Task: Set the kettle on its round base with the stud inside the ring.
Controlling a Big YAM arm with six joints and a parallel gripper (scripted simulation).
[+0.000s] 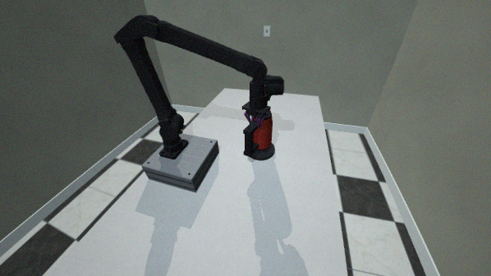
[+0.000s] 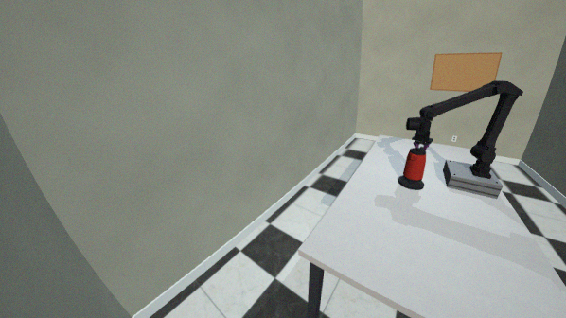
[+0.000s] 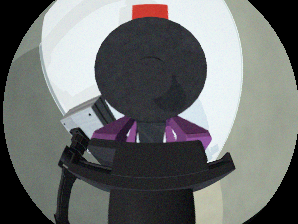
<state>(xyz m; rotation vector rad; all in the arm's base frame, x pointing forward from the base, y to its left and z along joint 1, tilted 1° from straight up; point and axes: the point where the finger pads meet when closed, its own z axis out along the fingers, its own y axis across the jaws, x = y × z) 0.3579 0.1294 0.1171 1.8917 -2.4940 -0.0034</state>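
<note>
My hand is 1 cm short of the red kettle, 2 cm to the right of it and 5 cm above it. From my hand the other things lie so: round black base: 1 cm ahead, 6 cm to the left, 19 cm below.
</note>
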